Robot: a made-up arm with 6 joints. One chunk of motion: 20 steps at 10 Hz.
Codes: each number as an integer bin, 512 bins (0 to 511) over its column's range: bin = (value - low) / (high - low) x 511, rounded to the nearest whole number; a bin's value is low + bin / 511 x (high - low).
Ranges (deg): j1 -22..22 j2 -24..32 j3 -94..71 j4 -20..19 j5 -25..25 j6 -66..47
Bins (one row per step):
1: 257 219 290 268 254 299
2: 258 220 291 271 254 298
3: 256 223 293 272 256 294
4: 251 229 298 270 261 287
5: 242 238 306 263 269 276
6: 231 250 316 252 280 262
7: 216 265 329 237 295 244
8: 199 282 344 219 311 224
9: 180 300 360 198 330 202
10: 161 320 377 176 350 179
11: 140 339 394 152 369 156
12: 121 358 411 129 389 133
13: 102 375 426 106 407 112
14: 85 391 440 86 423 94
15: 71 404 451 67 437 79
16: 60 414 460 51 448 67
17: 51 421 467 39 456 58
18: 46 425 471 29 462 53
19: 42 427 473 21 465 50
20: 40 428 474 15 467 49
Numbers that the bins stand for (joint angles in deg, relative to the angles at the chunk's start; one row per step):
1: 0.13 0.00 -0.36 0.45 -0.15 0.12
2: 0.22 0.11 -0.04 0.68 -0.15 -0.10
3: 0.04 0.44 0.61 0.76 0.05 -0.99
4: -0.39 1.10 2.22 0.61 0.54 -2.53
5: -1.16 2.08 4.81 0.07 1.32 -4.97
6: -2.11 3.40 8.04 -0.77 2.40 -8.06
7: -3.40 5.04 12.23 -1.91 3.86 -12.04
8: -4.86 6.90 17.08 -3.29 5.43 -16.47
9: -6.50 8.88 22.24 -4.89 7.29 -21.33
10: -8.14 11.07 27.73 -6.57 9.25 -26.42
11: -9.95 13.15 33.22 -8.40 11.11 -31.50
12: -11.58 15.23 38.71 -10.15 13.06 -36.59
13: -13.22 17.10 43.55 -11.91 14.82 -41.23
14: -14.68 18.85 48.07 -13.44 16.39 -45.21
15: -15.89 20.27 51.63 -14.89 17.76 -48.53
16: -16.83 21.37 54.53 -16.11 18.84 -51.18
17: -17.61 22.14 56.79 -17.02 19.62 -53.17
18: -18.04 22.58 58.08 -17.79 20.21 -54.28
19: -18.38 22.79 58.73 -18.40 20.50 -54.94
20: -18.56 22.90 59.05 -18.86 20.69 -55.16

